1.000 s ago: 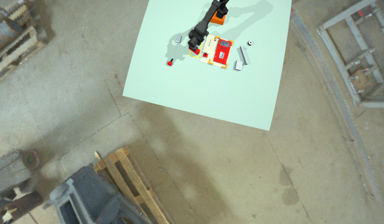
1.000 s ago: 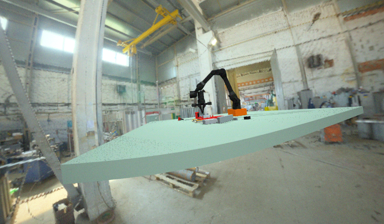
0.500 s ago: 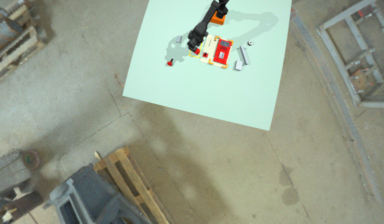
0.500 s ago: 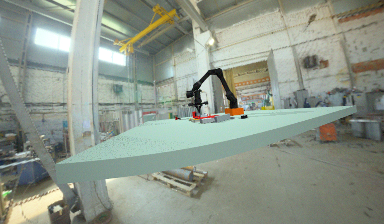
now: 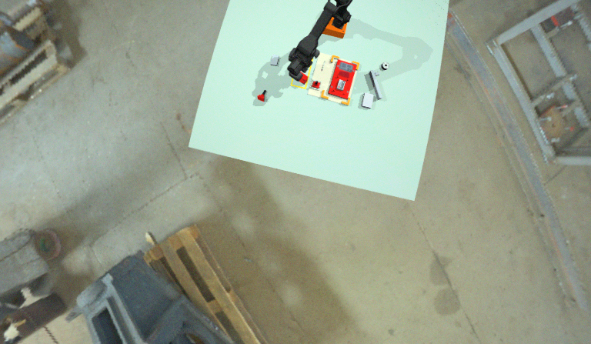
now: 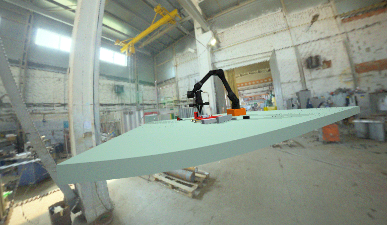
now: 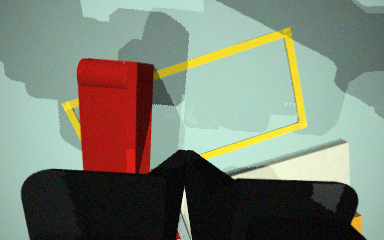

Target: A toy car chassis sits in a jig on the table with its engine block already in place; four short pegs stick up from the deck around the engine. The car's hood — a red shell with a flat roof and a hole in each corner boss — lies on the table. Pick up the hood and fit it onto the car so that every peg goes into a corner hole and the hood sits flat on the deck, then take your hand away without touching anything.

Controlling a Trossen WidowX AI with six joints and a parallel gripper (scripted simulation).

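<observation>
Right now my gripper tip is 3 cm short of the red hood, 2 cm above it and 1 cm to the left of it. Round my gripper tip: wheel: 40 cm to the left, 23 cm behind, 4 cm below; cream jig: 18 cm to the left, 4 cm below, 3 cm behind.
</observation>
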